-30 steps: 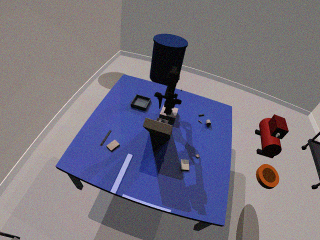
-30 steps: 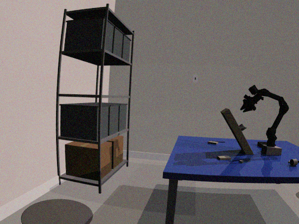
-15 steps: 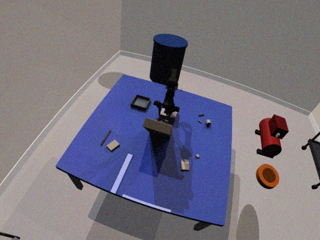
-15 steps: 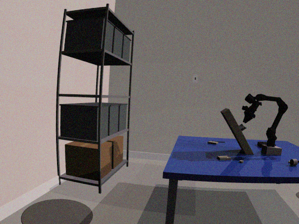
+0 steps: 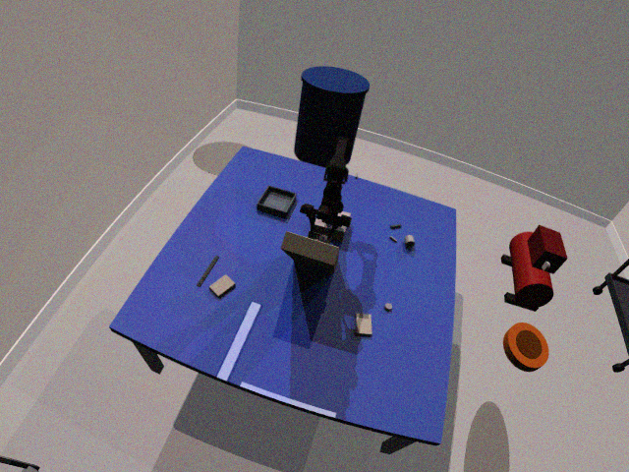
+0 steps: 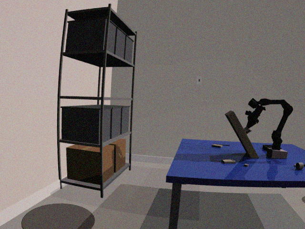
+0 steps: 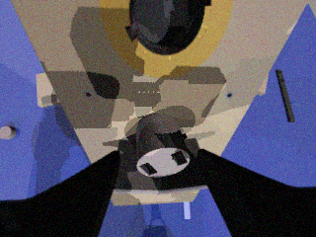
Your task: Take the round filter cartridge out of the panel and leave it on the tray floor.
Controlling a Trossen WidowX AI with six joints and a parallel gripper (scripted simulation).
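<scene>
Now: the round grey filter cartridge 20 mm below my gripper tip and 10 mm ahead of it. Round my gripper tip: dark tray (320 mm behind, 310 mm to the right, 220 mm below).
</scene>
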